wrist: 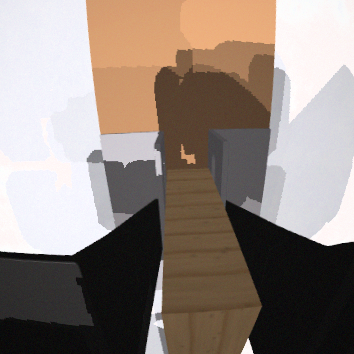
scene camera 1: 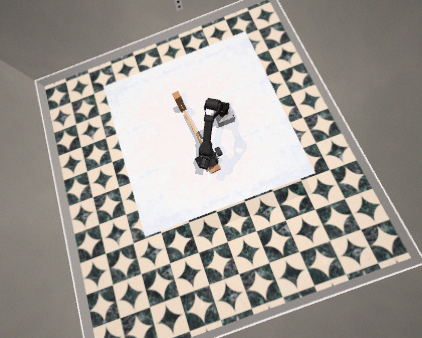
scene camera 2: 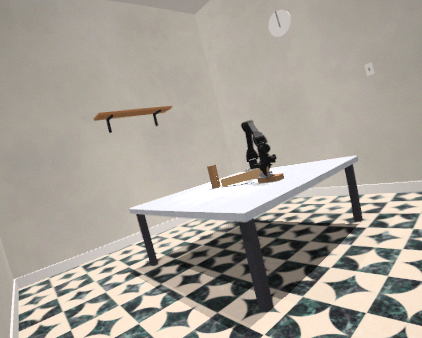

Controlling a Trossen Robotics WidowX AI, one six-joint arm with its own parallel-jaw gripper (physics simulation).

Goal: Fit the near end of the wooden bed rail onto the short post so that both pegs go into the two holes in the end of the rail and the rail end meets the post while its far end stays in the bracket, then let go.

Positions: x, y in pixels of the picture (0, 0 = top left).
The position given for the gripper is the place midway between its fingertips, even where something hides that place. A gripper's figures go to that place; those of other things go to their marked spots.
The gripper [wrist: 187, 206] is 10 cm from the lens. A wooden bed rail [wrist: 207, 291] is 4 cm from the lens. A grey block [wrist: 134, 162]: 9 cm from the lens. The marked spots on the grey block and the wooden bed rail are 7 cm apart.
